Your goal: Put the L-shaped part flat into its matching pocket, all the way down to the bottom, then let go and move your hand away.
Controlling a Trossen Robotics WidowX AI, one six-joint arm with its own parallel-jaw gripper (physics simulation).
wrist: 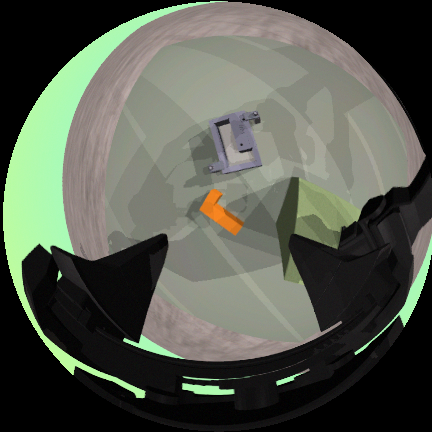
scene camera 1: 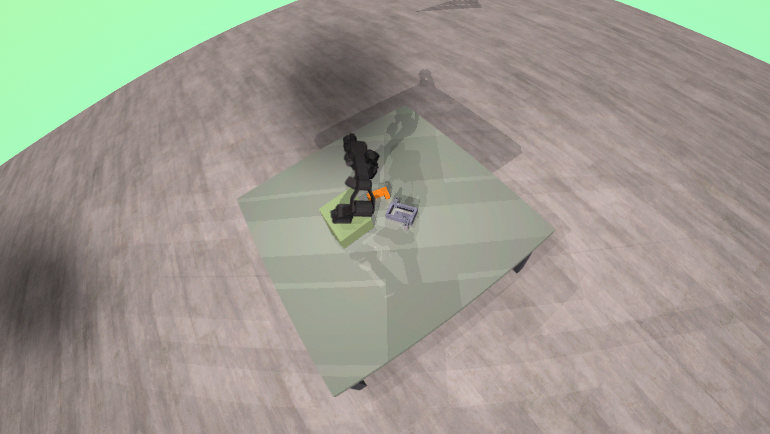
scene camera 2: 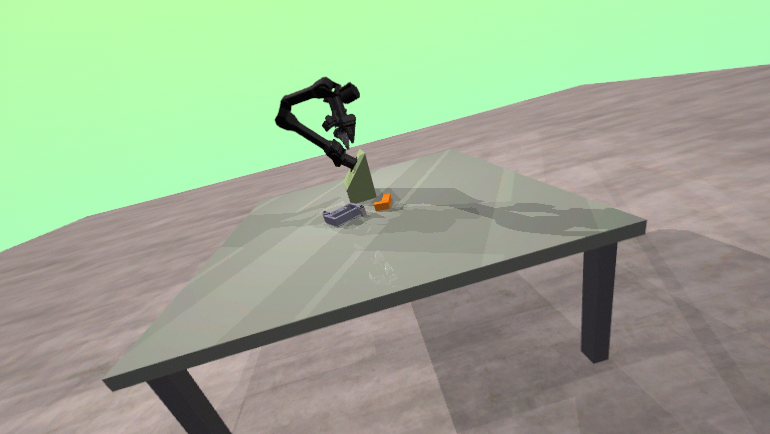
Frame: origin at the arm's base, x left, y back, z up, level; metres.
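Seen in the pictures: gripper, fingertip midpoint: [wrist: 231, 241] [scene camera 2: 350, 146]; arm's base at its link origin: [wrist: 349, 248] [scene camera 1: 338, 215] [scene camera 2: 354, 164].
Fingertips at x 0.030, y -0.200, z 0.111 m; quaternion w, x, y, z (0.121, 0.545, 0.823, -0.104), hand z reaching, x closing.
Note:
Pixels of each thing's top centre, then the offset from my fingertips to it. Level surfaces: height alone.
- orange L-shaped part at its top centre: [wrist: 222, 212] [scene camera 2: 382, 198] [scene camera 1: 378, 194] dz -0.236, dx +0.075, dy -0.044 m
- grey-purple pocket frame at its top centre: [wrist: 232, 138] [scene camera 2: 342, 207] [scene camera 1: 401, 210] dz -0.218, dx -0.092, dy -0.092 m
- table at its surface level: dz -0.266 m
The orange L-shaped part [scene camera 1: 381, 193] [scene camera 2: 382, 204] [wrist: 223, 219] lies on the table, apart from the grey-purple pocket frame [scene camera 1: 396, 219] [scene camera 2: 345, 218] [wrist: 245, 167]. The frame has walls around an L-shaped opening with a light floor, and small lugs at two opposite corners. My gripper [scene camera 2: 349, 144] [wrist: 231, 241] is open and empty, high above the table. In the wrist view the orange part shows ahead of the fingertips, between their lines, and the frame shows farther up. The gripper is hard to make out in scene camera 1, where the arm partly covers the orange part's left end.
The green wedge-shaped block [scene camera 1: 346, 235] [scene camera 2: 361, 186] [wrist: 320, 207] carries the arm's base and stands close to the orange part and the frame. In the wrist view it shows at the right, partly behind the right finger. The table [scene camera 1: 323, 323] [scene camera 2: 242, 280] bears broad shadows.

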